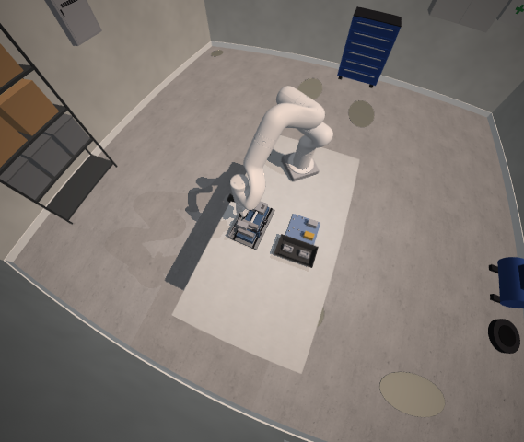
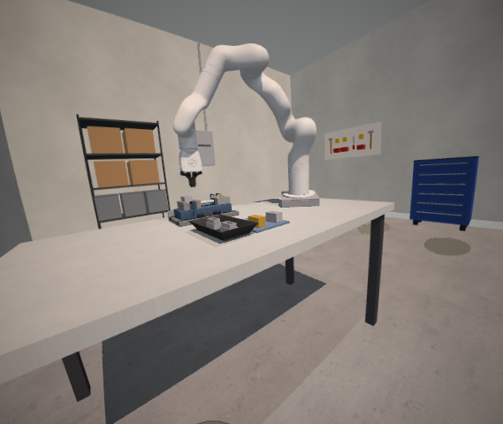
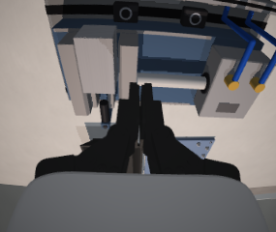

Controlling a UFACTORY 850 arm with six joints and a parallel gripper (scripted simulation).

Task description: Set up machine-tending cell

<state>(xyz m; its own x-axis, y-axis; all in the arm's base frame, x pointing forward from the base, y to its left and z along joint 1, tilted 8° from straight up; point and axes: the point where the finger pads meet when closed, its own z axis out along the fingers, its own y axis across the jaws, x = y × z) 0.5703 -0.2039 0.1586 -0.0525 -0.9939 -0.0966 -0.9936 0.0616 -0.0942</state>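
My gripper is now 1 cm short of the grey jaw block, 3 cm to the right of it and 10 cm above it. The rest, counted from my hand: silver rod: 4 cm behind, 4 cm to the left, 10 cm below; vise: 3 cm behind, 4 cm to the left, 14 cm below; dark work stop rod: 5 cm ahead, 8 cm to the left, 9 cm below.
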